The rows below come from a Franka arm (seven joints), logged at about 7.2 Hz.
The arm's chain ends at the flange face. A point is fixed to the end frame.
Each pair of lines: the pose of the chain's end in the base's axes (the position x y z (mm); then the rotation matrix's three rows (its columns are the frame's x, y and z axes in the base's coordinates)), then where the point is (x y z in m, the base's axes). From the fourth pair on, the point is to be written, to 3 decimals.
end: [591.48 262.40 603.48], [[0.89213 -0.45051 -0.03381], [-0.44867 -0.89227 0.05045], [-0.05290 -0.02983 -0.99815]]
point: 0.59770 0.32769 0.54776
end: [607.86 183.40 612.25], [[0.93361 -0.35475 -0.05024], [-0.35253 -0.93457 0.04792], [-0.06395 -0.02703 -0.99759]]
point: 0.60656 0.24906 0.55663
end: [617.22 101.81 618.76], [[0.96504 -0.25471 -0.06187], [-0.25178 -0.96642 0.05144], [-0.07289 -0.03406 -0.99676]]
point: 0.60865 0.16747 0.56379
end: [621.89 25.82 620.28], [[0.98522 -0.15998 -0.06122], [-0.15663 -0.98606 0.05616], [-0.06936 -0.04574 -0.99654]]
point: 0.607 0.091 0.566
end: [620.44 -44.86 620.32], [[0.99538 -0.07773 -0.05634], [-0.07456 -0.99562 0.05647], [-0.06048 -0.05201 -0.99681]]
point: 0.601 0.019 0.566
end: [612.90 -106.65 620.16], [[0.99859 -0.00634 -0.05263], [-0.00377 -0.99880 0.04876], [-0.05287 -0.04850 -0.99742]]
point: 0.589 -0.044 0.566
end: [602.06 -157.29 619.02], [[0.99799 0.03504 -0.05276], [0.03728 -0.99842 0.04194], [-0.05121 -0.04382 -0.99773]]
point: 0.576 -0.096 0.564
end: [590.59 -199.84 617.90], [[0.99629 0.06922 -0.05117], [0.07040 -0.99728 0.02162], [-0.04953 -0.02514 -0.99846]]
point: 0.563 -0.141 0.562
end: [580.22 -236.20 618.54], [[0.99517 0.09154 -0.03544], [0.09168 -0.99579 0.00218], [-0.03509 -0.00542 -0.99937]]
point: 0.552 -0.179 0.561
